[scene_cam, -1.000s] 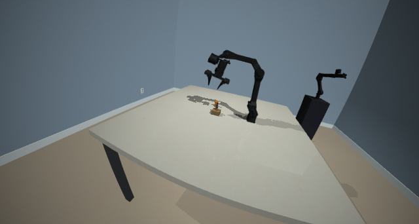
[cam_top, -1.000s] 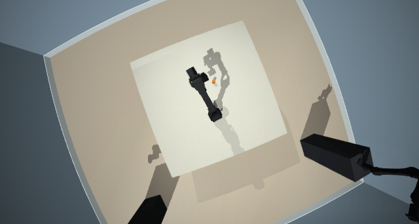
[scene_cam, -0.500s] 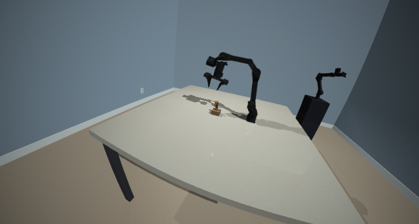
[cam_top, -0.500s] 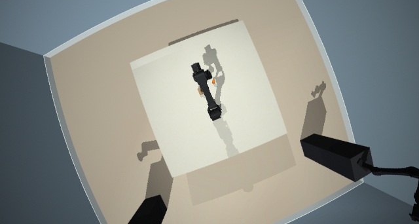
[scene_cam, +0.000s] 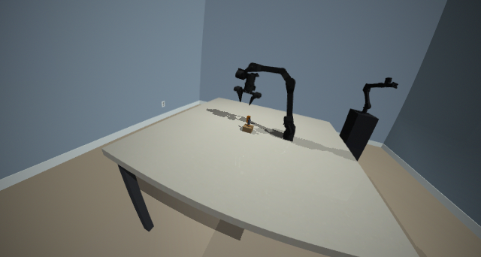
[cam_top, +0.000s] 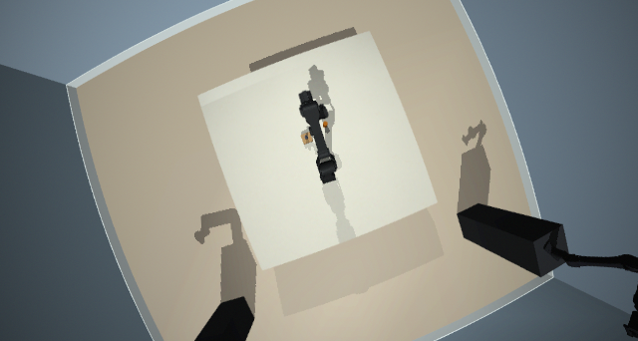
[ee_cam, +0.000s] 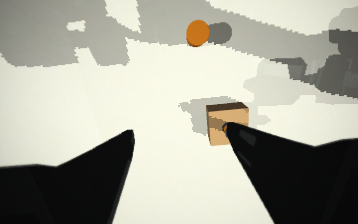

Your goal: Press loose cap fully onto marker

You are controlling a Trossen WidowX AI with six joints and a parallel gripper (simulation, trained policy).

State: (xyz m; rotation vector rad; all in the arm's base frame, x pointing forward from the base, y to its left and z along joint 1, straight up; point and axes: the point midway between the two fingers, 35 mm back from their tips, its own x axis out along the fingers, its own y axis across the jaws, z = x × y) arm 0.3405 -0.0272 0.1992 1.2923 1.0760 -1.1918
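My gripper tip is now 140 mm above the orange cap, 80 mm to the left of it and 30 mm past it. From my gripper tip the other things lie so: tan holder block: 150 mm below, 70 mm to the left, 70 mm behind.
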